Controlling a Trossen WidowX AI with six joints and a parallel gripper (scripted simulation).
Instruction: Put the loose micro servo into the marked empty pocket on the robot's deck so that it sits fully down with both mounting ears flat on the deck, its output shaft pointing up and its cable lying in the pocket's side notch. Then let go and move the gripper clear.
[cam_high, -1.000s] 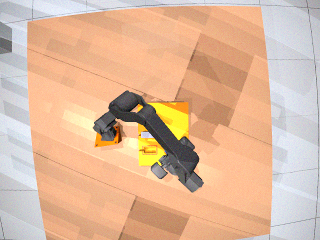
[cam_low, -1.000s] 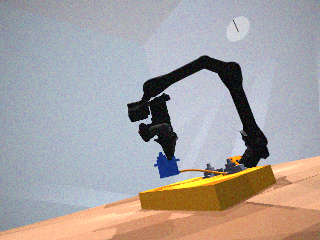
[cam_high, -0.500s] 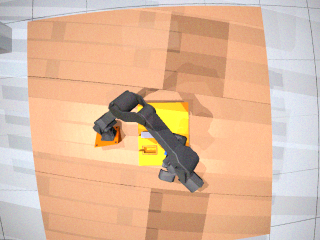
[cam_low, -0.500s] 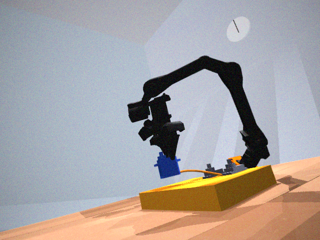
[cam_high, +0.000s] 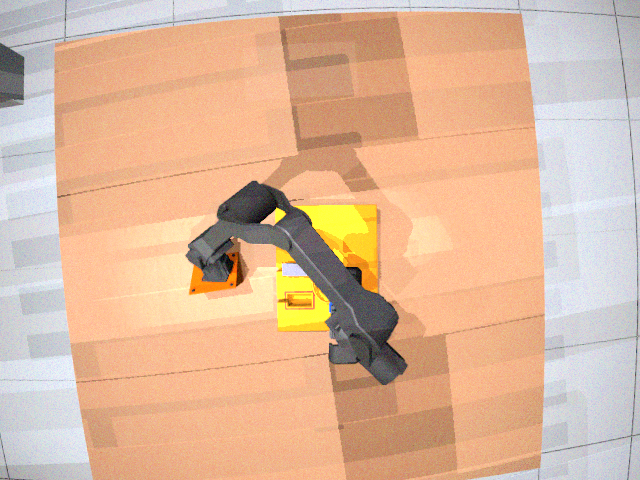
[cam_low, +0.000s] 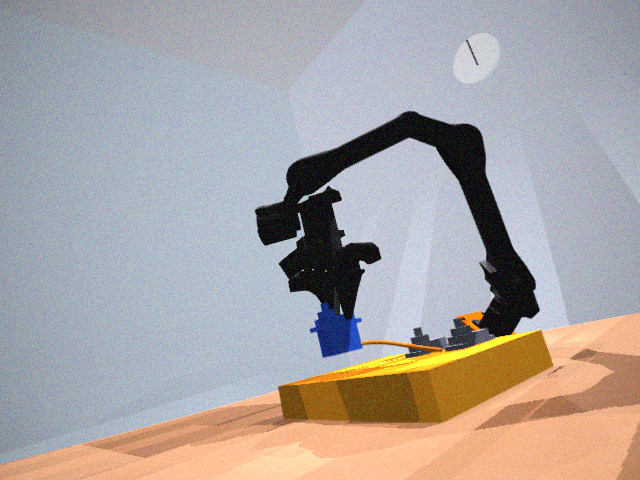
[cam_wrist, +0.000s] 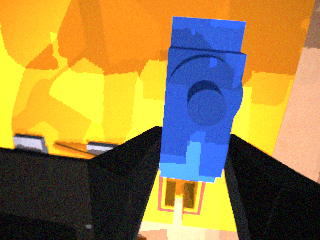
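My gripper tip is now 100 mm above the yellow deck, 70 mm to the right of it and 10 mm short of it.
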